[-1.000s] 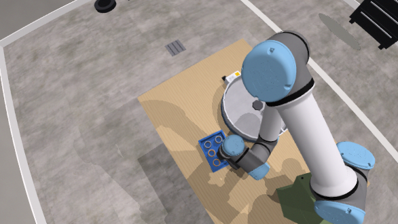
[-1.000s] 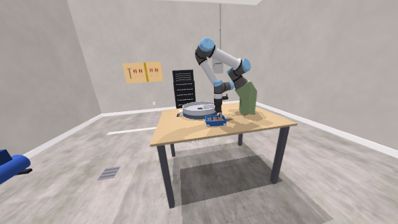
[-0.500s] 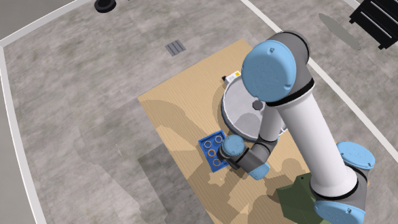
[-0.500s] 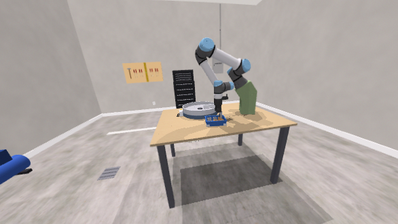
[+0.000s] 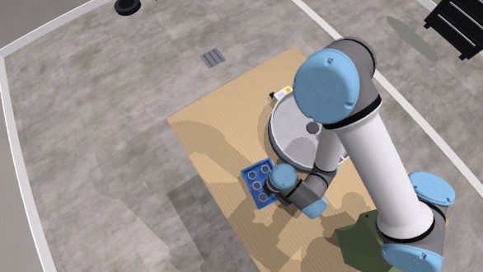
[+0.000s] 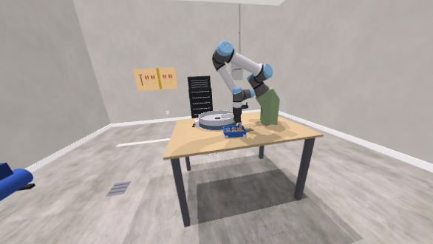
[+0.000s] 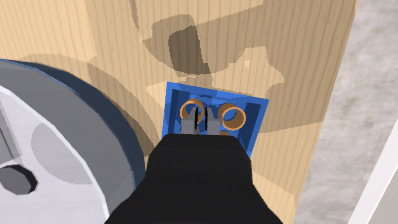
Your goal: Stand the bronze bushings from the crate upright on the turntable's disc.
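The blue crate is 5 cm ahead of my hand, 2 cm to the left of it and 4 cm below it. From my hand the other things lie so: grey turntable disc: 19 cm ahead, 31 cm to the right, 1 cm below.
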